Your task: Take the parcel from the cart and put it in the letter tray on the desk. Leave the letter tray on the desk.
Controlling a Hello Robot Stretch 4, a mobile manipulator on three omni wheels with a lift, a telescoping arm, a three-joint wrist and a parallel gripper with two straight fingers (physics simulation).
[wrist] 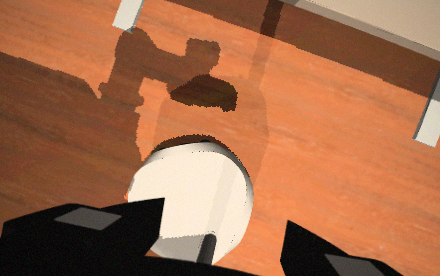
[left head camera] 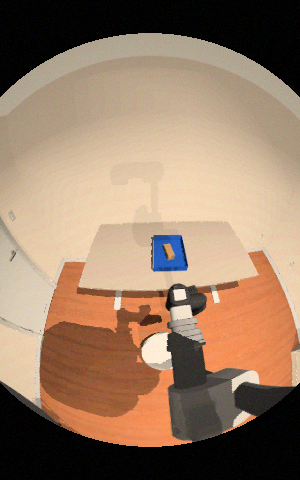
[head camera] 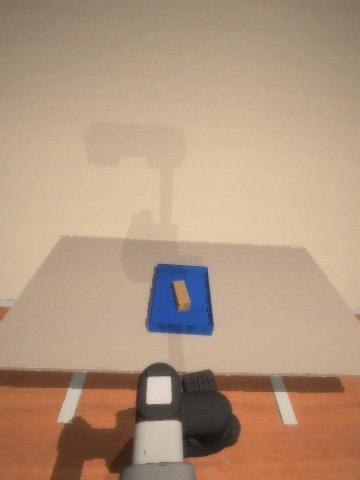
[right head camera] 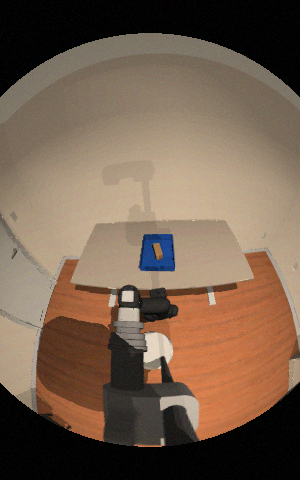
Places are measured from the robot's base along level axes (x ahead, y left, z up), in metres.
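Pixels of known places: gripper, fingertip midpoint: (wrist: pixel 222 229); robot's base, link origin: (wrist: pixel 197 193) (left head camera: pixel 161 350) (right head camera: pixel 152 349).
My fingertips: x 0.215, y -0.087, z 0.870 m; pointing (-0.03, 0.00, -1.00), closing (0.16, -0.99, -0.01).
Note:
Ahead of a thing's pixels: the offset from my fingertips to its top centre. Level surfaces: height alone.
The parcel, an orange-tan block @[0.009 m right, 0.554 m ahead, 0.123 m down] (head camera: pixel 181 295) (left head camera: pixel 169 251) (right head camera: pixel 158 251), lies inside the blue letter tray @[0.010 m right, 0.551 m ahead, 0.114 m down] (head camera: pixel 162 319) (left head camera: pixel 177 266) (right head camera: pixel 167 266), near its middle and slightly askew. The tray stands on the beige desk @[0.178 m down] (head camera: pixel 90 320) (left head camera: pixel 110 265) (right head camera: pixel 100 260). My gripper (wrist: pixel 222 229) is open and empty, with its two dark fingers wide apart at the bottom of the wrist view. It is over the floor in front of the desk's near edge, apart from the tray and parcel. In the head camera views the wrist hides the fingertips. The cart does not show in these views.
My round white base (left head camera: pixel 157 351) (right head camera: pixel 158 350) (wrist: pixel 195 190) is below the gripper. Pale desk legs (head camera: pixel 283 401) (wrist: pixel 429 122) stand on the orange wooden floor @[0.898 m down] (head camera: pixel 330 425) at both sides. A wall (head camera: pixel 200 125) rises behind the desk. A pale door (left head camera: pixel 20 285) is at the far left.

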